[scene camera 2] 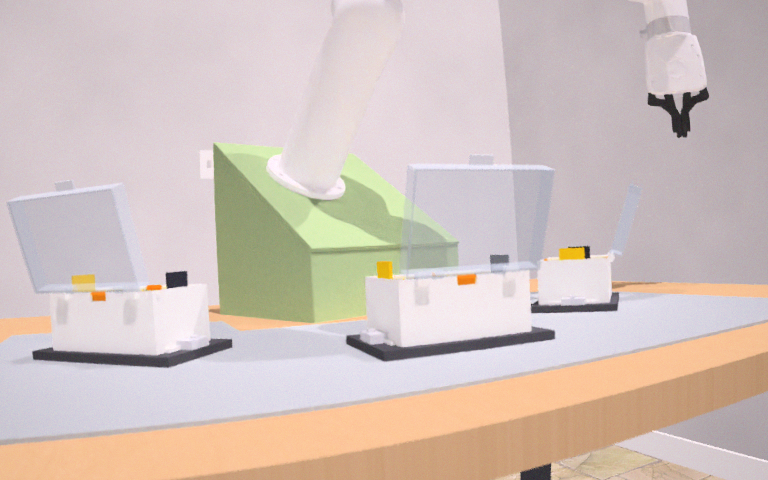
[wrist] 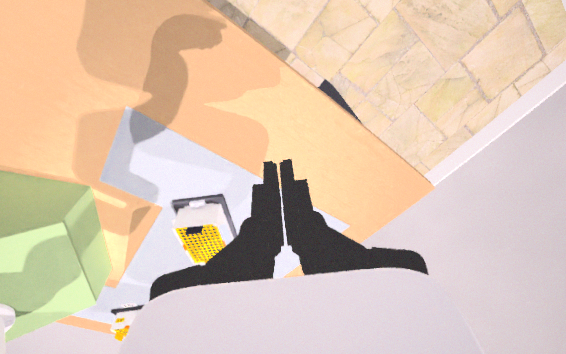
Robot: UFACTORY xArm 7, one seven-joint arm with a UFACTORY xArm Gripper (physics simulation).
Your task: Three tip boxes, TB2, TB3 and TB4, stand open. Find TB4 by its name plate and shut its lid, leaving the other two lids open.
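Places are measured from the arm's base along level axes (x ahead, y left, z up), in millimetres.
Pixels of known places: gripper, between the fingertips: (scene camera 2: 682, 136) (wrist: 279, 179); arm's base, origin of its link: (scene camera 2: 305, 179).
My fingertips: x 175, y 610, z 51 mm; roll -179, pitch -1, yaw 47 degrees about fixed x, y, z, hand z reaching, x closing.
Note:
For each thing: its top centre in the pictures, then the offset to it from my fingertips. Level surfaces: height alone.
- left box, centre of its top: (scene camera 2: 136, 282) (wrist: 131, 333) dy -847, dx +154, dz -183 mm
- middle box, centre of its top: (scene camera 2: 438, 267) dy -581, dx +244, dz -183 mm
- far right box, centre of its top: (scene camera 2: 566, 254) (wrist: 197, 248) dy -333, dx +95, dz -183 mm
- blue-grey mat, height of its surface: dz -249 mm
- wooden table, height of its surface: dz -252 mm
Three white tip boxes on dark bases have raised clear lids. The left box (scene camera 2: 104, 325) has its lid (scene camera 2: 79, 237) open. The middle box (scene camera 2: 464, 311) has its lid (scene camera 2: 475, 215) upright. The far right box (scene camera 2: 573, 280) has its lid (scene camera 2: 627, 219) tilted back, seen edge-on. In the wrist view one box (wrist: 199, 215) with yellow tips lies left of the fingers, and part of another box (wrist: 129, 317) shows at the lower left. No name plate is readable, so I cannot tell which box is TB4. My gripper (scene camera 2: 681, 135) (wrist: 279, 179) is shut and empty, high above and right of the far right box.
A green sloped pedestal (scene camera 2: 266, 266) (wrist: 40, 265) bears the arm's base behind the boxes. A blue-grey mat (scene camera 2: 271, 384) (wrist: 175, 170) lies under the boxes on the wooden table (scene camera 2: 362, 421) (wrist: 320, 135). A wall stands beyond the table edge.

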